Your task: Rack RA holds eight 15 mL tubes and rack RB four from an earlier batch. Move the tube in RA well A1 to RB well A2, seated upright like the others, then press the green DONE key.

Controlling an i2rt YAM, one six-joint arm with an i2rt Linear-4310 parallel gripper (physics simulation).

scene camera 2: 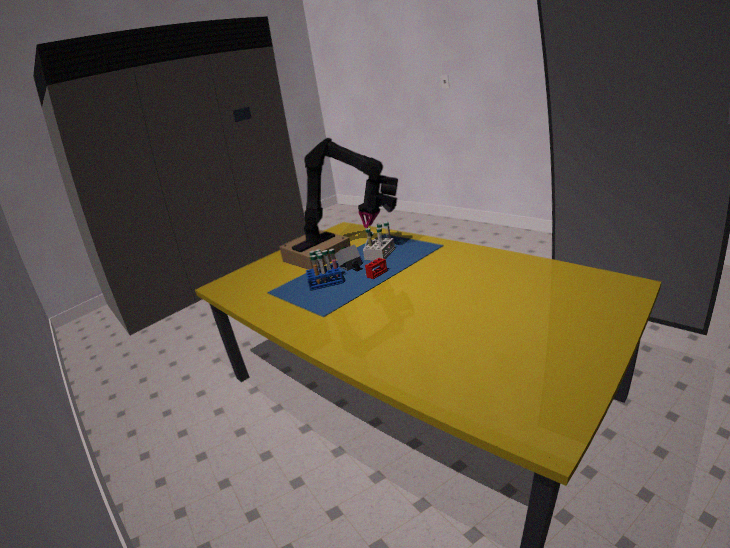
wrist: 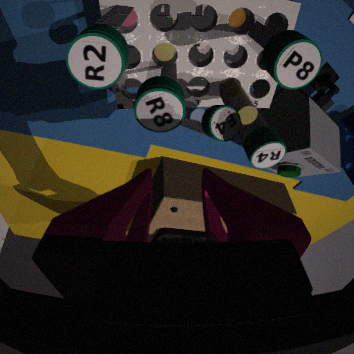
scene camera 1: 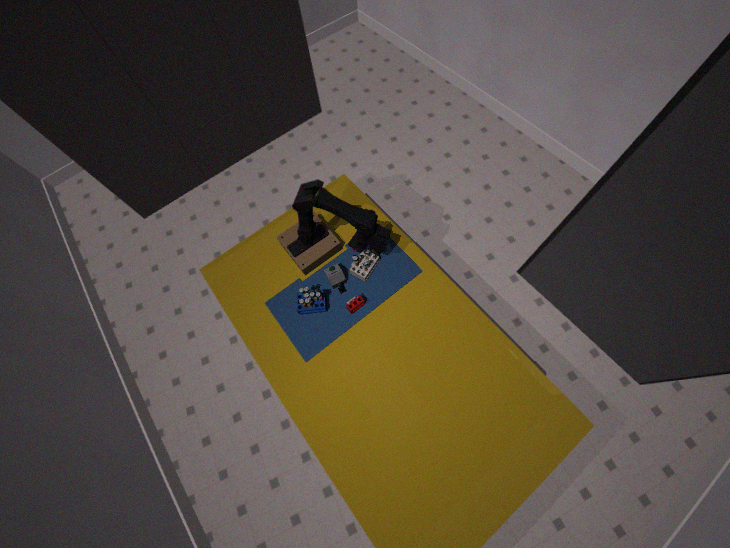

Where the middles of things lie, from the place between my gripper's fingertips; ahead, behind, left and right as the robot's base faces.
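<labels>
I see the grey box with green DONE button [wrist: 311, 137], which is 70 mm below my hand, 30 mm ahead of it and 140 mm to the right of it.
</labels>
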